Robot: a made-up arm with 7 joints.
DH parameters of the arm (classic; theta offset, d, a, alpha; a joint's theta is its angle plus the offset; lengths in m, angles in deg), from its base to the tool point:
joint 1: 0 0.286 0 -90
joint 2: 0 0 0 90
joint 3: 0 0.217 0.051 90
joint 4: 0 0 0.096 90
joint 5: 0 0.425 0 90
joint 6: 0 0 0.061 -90
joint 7: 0 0.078 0 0
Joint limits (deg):
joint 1: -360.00..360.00
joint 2: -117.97..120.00
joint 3: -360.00..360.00
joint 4: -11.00..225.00
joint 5: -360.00..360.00
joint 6: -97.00..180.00
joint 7: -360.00..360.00
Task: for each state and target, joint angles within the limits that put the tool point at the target. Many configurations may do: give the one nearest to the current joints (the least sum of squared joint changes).
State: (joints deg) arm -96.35 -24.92 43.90 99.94 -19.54 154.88 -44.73
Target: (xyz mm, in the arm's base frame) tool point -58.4 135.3 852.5
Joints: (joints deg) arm -81.85 -51.74 1.81 126.30 -32.48 148.36 -44.73
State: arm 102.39 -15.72 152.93 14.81 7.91 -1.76 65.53
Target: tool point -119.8 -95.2 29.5
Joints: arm 93.42 -3.57 141.27 -10.02 19.67 -42.34 65.53
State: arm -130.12 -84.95 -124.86 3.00 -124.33 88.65 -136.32
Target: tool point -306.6 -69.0 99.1
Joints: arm -129.51 -90.04 -121.37 8.57 -126.04 85.93 -136.32
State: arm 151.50 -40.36 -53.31 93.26 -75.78 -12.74 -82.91
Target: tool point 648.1 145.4 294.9
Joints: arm 139.39 -77.81 -104.63 96.77 -72.73 -2.72 -82.91
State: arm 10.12 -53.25 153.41 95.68 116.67 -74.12 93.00
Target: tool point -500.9 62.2 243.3
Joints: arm 20.06 -41.50 157.49 89.26 120.20 -83.37 93.00
